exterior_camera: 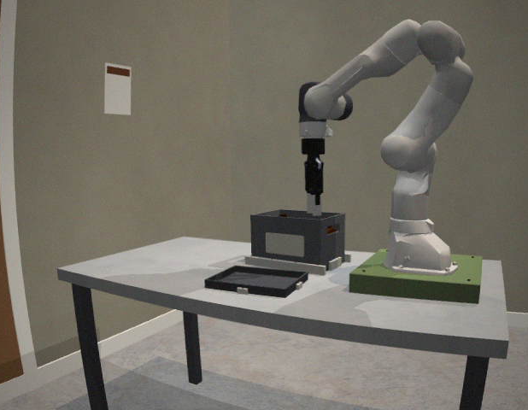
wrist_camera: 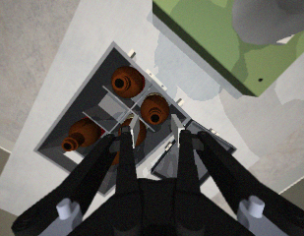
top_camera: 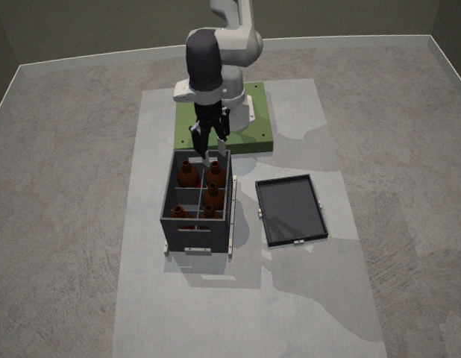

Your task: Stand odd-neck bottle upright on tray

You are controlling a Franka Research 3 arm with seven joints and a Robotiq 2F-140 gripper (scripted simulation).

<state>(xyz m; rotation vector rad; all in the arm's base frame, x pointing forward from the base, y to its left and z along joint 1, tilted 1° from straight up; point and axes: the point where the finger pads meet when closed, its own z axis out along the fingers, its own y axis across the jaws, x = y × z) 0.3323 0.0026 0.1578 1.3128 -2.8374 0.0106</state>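
Now: the brown bottle 9 cm to the right of my hand and 13 cm below it. The rest, counted from my hand: black tray (4 cm ahead, 24 cm to the left, 20 cm below); then dark grey crate (9 cm ahead, 4 cm to the right, 13 cm below); then glass bottle (18 cm ahead, 8 cm to the right, 13 cm below).
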